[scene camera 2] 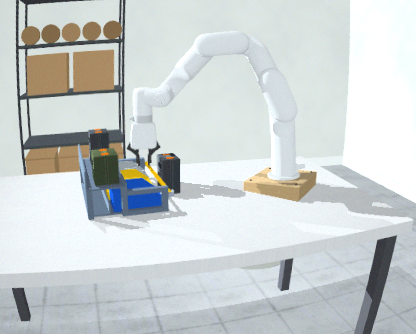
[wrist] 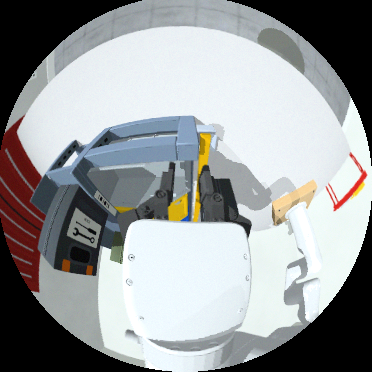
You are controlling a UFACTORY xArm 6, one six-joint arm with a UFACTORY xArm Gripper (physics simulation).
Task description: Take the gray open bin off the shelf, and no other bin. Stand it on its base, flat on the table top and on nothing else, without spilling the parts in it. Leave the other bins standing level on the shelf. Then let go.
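Frame: origin at the arm's base, x ahead, y left, z up, level; metres.
Where they show: gripper, fingertip midpoint: (scene camera 2: pixel 143 165) (wrist: pixel 187 171); arm's base at its link origin: (scene camera 2: pixel 283 175) (wrist: pixel 295 209).
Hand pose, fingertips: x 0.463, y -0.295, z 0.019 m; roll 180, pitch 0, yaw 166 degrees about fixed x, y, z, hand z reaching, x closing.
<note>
Things, the pixels of their centre, and the offset from my fingertips. Level surfaces: height alone.
- gray open bin at the middle of its body: (wrist: pixel 138 173) (scene camera 2: pixel 125 174) dz -0.023, dx +0.083, dy +0.015 m
- yellow bin at the middle of its body: (wrist: pixel 152 206) (scene camera 2: pixel 128 183) dz -0.023, dx +0.101, dy +0.128 m
- blue bin at the middle of its body: (scene camera 2: pixel 135 193) dz -0.023, dx +0.111, dy +0.239 m
- green case at the middle of its body: (scene camera 2: pixel 104 166) (wrist: pixel 129 250) dz +0.084, dx +0.210, dy +0.230 m
- table at its surface level: dz -0.066 m
The gray open bin (scene camera 2: pixel 129 165) (wrist: pixel 132 182) is in the shelf's far row, partly hidden in the scene view; its inside shows in the wrist view, but its parts are hard to make out. A yellow bin (scene camera 2: pixel 131 174) and a blue bin (scene camera 2: pixel 142 195) are nearer the front of the shelf (scene camera 2: pixel 124 197) (wrist: pixel 187 131). My gripper (scene camera 2: pixel 144 161) (wrist: pixel 187 171) is open, pointing down, fingers partly spread. In the wrist view its left finger overlaps the gray bin's right part and its right finger is by the shelf's yellow rail (scene camera 2: pixel 160 180) (wrist: pixel 204 149). No grip on a bin shows.
A black case (scene camera 2: pixel 169 172) stands right of the shelf, close to the gripper. A green case (scene camera 2: pixel 104 167) and another black case (scene camera 2: pixel 98 140) (wrist: pixel 82 227) are at the shelf's left side. The arm's wooden base (scene camera 2: pixel 280 184) (wrist: pixel 294 202) is on the table (scene camera 2: pixel 225 235), to the right.
</note>
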